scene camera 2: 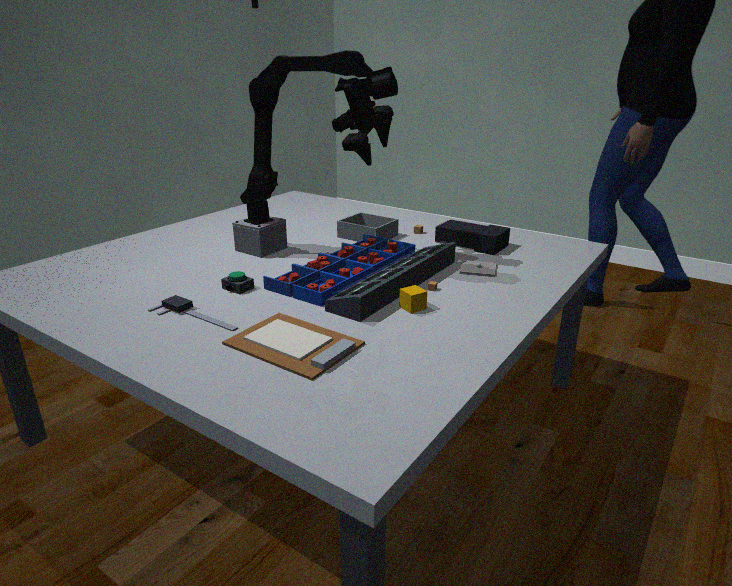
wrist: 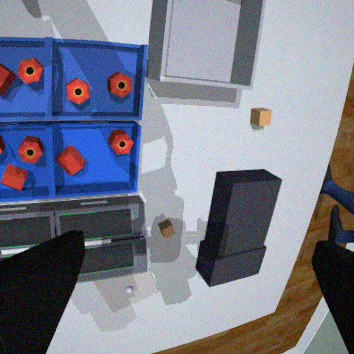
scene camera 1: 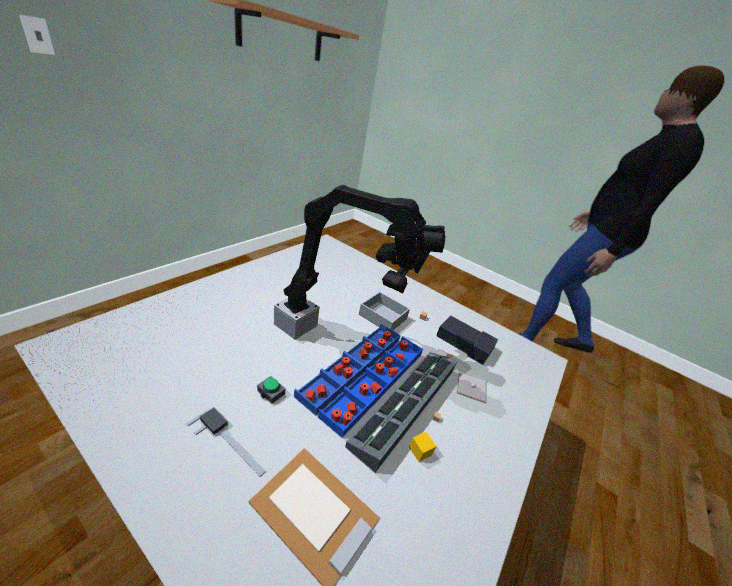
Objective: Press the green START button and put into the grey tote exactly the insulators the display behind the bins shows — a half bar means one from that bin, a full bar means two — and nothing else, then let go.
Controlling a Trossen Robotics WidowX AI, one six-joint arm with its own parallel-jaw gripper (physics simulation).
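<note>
Gripper open, holding nothing. Wrist view: shows my gripper. Scene camera 1: my gripper again. Also seen: a display, a small tool, a black box, a grey tote, a grey card.
</note>
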